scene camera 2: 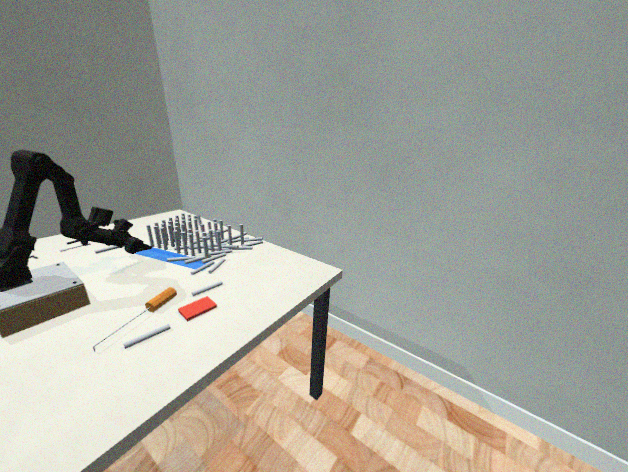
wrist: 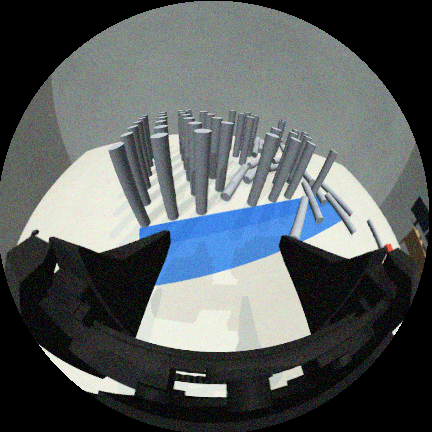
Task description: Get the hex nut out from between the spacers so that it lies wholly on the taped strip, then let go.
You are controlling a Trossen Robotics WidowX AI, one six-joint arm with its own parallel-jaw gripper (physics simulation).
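Seen in the pictures: gripper, fingertip midpoint: point(scene camera 2: 147, 245) point(wrist: 227, 239); arm's base, link origin: point(scene camera 2: 13, 283).
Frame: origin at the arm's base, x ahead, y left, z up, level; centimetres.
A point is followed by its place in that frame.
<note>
The hex nut cannot be made out in either view; the spacers may hide it. Many grey spacers point(scene camera 2: 191, 244) point(wrist: 201, 172) stand upright behind the blue taped strip point(scene camera 2: 161, 255) {x 43.4, y 1.3, z -9.1 cm} point(wrist: 215, 250) {x 41.9, y 4.2, z -9.1 cm}. Several others lie toppled at the right end of the group. One fallen spacer point(wrist: 299, 216) {x 44.8, y -8.8, z -7.6 cm} lies partly over the right part of the strip. My gripper point(scene camera 2: 146, 248) {x 40.0, y 4.1, z -3.4 cm} point(wrist: 227, 239) {x 40.0, y 4.1, z -3.4 cm} is open and empty, low at the strip's left part, in front of the standing spacers. In the wrist view its two black fingers stand wide apart, with blue strip showing between their tips.
An orange-handled tool point(scene camera 2: 161, 298) {x 22.7, y -33.5, z -6.0 cm}, a red block point(scene camera 2: 197, 308) {x 27.2, y -44.9, z -7.9 cm} and loose grey rods point(scene camera 2: 147, 335) {x 12.2, y -43.9, z -7.8 cm} point(scene camera 2: 207, 288) {x 36.3, y -38.2, z -7.9 cm} lie on the table nearer the front. Another rod point(scene camera 2: 105, 249) {x 32.1, y 24.2, z -8.0 cm} lies left of the gripper. The table's right edge is beyond the fallen spacers.
</note>
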